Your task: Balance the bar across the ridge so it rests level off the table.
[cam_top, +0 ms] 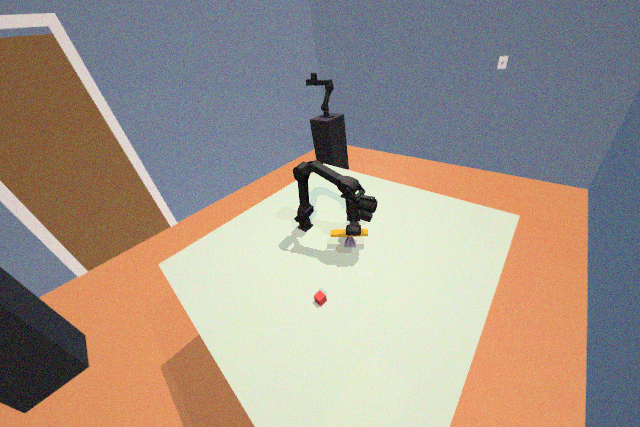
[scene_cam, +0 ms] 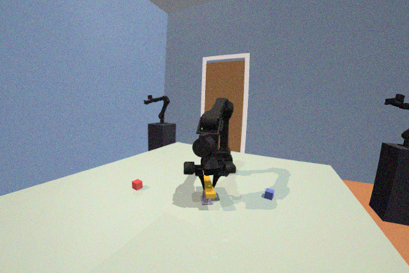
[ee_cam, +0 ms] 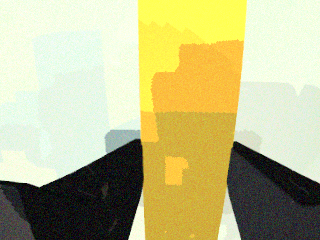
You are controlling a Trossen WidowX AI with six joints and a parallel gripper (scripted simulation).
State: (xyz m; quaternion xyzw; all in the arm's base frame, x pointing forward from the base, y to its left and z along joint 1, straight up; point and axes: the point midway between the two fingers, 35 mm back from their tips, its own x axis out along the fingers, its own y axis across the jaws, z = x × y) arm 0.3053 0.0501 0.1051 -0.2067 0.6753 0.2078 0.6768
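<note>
My gripper tip is 2 cm to the left of the yellow bar and 2 cm past it. Round my gripper tip: blue cube: 21 cm to the left, 16 cm behind, 5 cm below; then red cube: 32 cm to the right, 6 cm ahead, 5 cm below.
</note>
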